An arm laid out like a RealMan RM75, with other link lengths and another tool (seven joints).
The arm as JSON. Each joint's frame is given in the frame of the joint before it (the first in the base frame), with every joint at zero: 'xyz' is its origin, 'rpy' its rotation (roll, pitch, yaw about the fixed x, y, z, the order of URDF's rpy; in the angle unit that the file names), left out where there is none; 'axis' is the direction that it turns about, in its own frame. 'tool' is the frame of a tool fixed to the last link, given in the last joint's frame.
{
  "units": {
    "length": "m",
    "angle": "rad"
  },
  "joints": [
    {
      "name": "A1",
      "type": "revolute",
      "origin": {
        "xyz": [
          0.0,
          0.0,
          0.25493
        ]
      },
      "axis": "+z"
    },
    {
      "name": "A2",
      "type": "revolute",
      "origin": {
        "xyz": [
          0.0,
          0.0,
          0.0
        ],
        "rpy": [
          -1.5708,
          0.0,
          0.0
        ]
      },
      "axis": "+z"
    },
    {
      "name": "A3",
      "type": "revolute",
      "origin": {
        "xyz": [
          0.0,
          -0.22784,
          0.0
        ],
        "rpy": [
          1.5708,
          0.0,
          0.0
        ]
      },
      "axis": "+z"
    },
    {
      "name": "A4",
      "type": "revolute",
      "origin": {
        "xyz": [
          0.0,
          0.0,
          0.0
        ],
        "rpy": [
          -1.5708,
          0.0,
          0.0
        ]
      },
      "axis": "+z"
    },
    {
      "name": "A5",
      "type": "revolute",
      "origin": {
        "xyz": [
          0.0,
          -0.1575,
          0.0
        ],
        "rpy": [
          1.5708,
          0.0,
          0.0
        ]
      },
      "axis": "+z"
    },
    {
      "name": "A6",
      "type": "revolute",
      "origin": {
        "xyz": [
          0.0,
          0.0,
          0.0
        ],
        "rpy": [
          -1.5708,
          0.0,
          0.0
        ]
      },
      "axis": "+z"
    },
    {
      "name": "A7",
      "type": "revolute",
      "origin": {
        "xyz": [
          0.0,
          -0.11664,
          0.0
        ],
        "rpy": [
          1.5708,
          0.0,
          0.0
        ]
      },
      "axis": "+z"
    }
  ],
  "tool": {
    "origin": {
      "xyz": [
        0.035,
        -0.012,
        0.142
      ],
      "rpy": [
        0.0,
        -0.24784,
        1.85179
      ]
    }
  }
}
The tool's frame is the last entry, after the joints.
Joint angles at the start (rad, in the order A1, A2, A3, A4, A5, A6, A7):
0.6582, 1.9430, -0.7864, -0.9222, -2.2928, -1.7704, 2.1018
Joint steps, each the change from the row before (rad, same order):
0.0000, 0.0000, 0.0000, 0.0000, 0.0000, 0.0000, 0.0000
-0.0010, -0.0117, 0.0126, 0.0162, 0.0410, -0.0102, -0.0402
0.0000, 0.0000, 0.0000, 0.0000, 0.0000, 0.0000, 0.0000
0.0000, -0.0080, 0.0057, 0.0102, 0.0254, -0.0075, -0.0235
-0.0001, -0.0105, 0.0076, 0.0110, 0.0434, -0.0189, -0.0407
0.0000, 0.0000, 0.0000, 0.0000, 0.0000, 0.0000, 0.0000
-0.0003, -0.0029, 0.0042, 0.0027, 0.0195, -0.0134, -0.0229
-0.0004, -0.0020, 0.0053, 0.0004, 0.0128, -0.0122, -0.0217
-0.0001, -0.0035, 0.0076, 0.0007, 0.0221, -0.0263, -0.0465
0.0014, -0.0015, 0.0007, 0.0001, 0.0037, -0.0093, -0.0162
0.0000, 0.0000, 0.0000, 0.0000, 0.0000, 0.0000, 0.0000
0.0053, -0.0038, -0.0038, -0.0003, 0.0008, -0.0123, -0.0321
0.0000, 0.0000, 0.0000, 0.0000, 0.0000, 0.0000, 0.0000
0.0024, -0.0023, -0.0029, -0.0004, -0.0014, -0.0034, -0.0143
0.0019, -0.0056, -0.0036, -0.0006, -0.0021, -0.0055, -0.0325
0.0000, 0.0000, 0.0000, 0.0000, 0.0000, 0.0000, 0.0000
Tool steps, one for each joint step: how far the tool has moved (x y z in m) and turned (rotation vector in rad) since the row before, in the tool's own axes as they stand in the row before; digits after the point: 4 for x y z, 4 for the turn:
0.0000, 0.0000, 0.0000, 0.0000, 0.0000, 0.0000
0.0046, 0.0063, -0.0033, -0.0356, 0.0342, -0.0244
0.0000, 0.0000, 0.0000, 0.0000, 0.0000, 0.0000
0.0029, 0.0038, -0.0021, -0.0205, 0.0207, -0.0160
0.0065, 0.0062, -0.0036, -0.0336, 0.0382, -0.0342
0.0000, 0.0000, 0.0000, 0.0000, 0.0000, 0.0000
0.0040, 0.0025, -0.0015, -0.0153, 0.0209, -0.0215
0.0028, 0.0019, -0.0014, -0.0127, 0.0152, -0.0209
0.0057, 0.0028, -0.0025, -0.0208, 0.0301, -0.0473
0.0016, 0.0004, -0.0007, -0.0027, 0.0085, -0.0187
0.0000, 0.0000, 0.0000, 0.0000, 0.0000, 0.0000
0.0012, 0.0004, -0.0009, 0.0008, 0.0086, -0.0407
0.0000, 0.0000, 0.0000, 0.0000, 0.0000, 0.0000
-0.0003, 0.0000, -0.0004, 0.0017, 0.0007, -0.0186
-0.0015, -0.0002, -0.0014, -0.0001, -0.0010, -0.0371
0.0000, 0.0000, 0.0000, 0.0000, 0.0000, 0.0000

